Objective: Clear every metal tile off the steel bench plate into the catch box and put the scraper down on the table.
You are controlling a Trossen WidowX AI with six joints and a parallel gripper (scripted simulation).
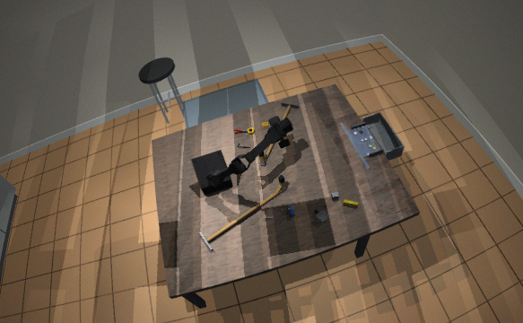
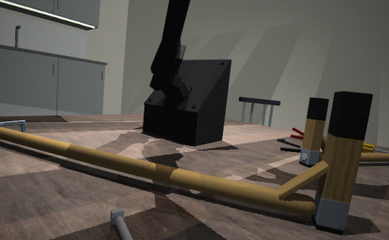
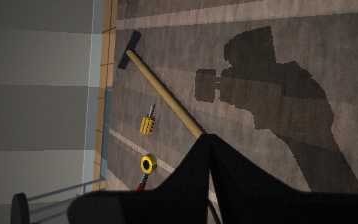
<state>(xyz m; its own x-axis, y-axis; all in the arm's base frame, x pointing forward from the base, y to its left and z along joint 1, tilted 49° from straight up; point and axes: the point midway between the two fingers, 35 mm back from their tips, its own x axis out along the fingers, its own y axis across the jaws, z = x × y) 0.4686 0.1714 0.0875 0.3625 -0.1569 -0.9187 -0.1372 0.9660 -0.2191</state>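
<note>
Now: the blue piece 390 mm to the right of my gripper tip, 260 mm below it and 80 mm behind it. Round my gripper tip: yellow screwdriver (350 mm to the left, 250 mm below, 40 mm behind); yellow tape ring (330 mm to the left, 260 mm below, 170 mm behind); red-handled tool (350 mm to the left, 250 mm below, 240 mm behind).
</note>
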